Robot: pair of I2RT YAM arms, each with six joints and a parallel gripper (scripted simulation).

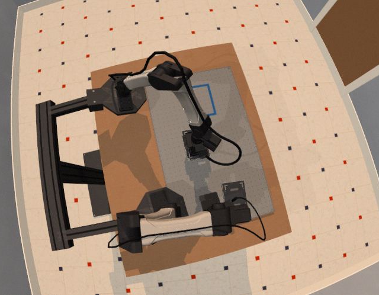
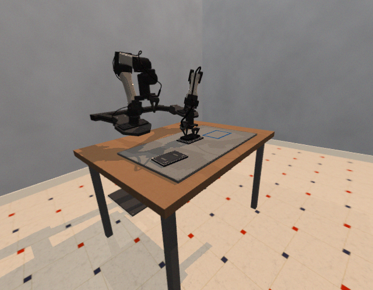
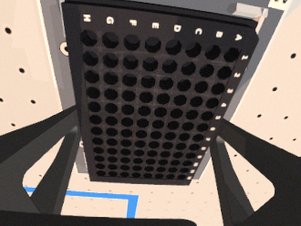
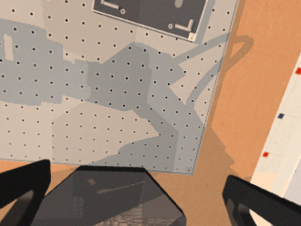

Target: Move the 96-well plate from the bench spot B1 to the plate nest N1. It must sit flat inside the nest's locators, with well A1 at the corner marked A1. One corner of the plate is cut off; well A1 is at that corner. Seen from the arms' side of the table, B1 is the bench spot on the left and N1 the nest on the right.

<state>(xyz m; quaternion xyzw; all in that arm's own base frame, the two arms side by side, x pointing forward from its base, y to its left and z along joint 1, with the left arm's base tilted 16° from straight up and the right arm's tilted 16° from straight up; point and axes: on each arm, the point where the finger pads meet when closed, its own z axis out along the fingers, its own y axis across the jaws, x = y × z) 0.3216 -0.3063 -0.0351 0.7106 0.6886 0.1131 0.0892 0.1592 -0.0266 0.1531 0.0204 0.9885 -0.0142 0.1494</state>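
Now: the black 96-well plate right at my left hand. The rest, counted from my left hand: dark nest (2 cm below); then nest N1 (9 cm ahead, 33 cm to the right, 2 cm below); then A1 label (2 cm ahead, 40 cm to the right, 1 cm below).
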